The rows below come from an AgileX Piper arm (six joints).
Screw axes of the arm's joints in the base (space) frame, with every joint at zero. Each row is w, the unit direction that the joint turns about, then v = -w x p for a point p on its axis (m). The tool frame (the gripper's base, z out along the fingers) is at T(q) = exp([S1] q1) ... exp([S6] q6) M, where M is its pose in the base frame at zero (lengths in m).
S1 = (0, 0, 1, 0.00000, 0.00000, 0.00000)
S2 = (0, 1, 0, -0.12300, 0.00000, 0.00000)
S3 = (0, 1, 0, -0.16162, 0.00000, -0.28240)
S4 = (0.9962, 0, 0.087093, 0.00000, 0.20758, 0.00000)
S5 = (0, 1, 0, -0.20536, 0.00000, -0.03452)
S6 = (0.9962, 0, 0.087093, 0.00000, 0.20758, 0.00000)
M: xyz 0.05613 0.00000 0.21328 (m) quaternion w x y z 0.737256 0 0.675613 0
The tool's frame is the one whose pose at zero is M.
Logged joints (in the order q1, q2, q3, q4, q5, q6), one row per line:
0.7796 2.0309 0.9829 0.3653 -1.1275 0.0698
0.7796 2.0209 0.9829 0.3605 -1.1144 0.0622
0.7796 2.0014 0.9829 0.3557 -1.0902 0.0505
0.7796 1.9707 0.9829 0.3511 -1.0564 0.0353
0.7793 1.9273 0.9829 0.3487 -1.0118 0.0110
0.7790 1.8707 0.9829 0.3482 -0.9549 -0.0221
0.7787 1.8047 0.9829 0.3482 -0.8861 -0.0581
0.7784 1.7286 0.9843 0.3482 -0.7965 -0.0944
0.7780 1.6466 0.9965 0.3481 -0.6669 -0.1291
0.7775 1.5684 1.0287 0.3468 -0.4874 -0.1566
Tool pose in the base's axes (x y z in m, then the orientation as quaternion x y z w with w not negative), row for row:
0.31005 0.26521 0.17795 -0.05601 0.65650 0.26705 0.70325
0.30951 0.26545 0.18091 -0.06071 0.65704 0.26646 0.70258
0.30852 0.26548 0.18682 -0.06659 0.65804 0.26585 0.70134
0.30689 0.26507 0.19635 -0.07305 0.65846 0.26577 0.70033
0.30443 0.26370 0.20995 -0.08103 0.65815 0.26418 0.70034
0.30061 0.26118 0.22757 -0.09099 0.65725 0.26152 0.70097
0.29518 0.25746 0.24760 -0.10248 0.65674 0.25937 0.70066
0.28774 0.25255 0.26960 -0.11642 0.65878 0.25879 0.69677
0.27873 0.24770 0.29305 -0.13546 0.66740 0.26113 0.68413
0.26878 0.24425 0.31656 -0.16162 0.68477 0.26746 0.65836
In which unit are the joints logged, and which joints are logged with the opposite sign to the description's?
The joints are logged in radians. Opposite sign: q3.
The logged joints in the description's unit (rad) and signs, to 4 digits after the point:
0.7796 2.0309 -0.9829 0.3653 -1.1275 0.0698
0.7796 2.0209 -0.9829 0.3605 -1.1144 0.0622
0.7796 2.0014 -0.9829 0.3557 -1.0902 0.0505
0.7796 1.9707 -0.9829 0.3511 -1.0564 0.0353
0.7793 1.9273 -0.9829 0.3487 -1.0118 0.0110
0.7790 1.8707 -0.9829 0.3482 -0.9549 -0.0221
0.7787 1.8047 -0.9829 0.3482 -0.8861 -0.0581
0.7784 1.7286 -0.9843 0.3482 -0.7965 -0.0944
0.7780 1.6466 -0.9965 0.3481 -0.6669 -0.1291
0.7775 1.5684 -1.0287 0.3468 -0.4874 -0.1566

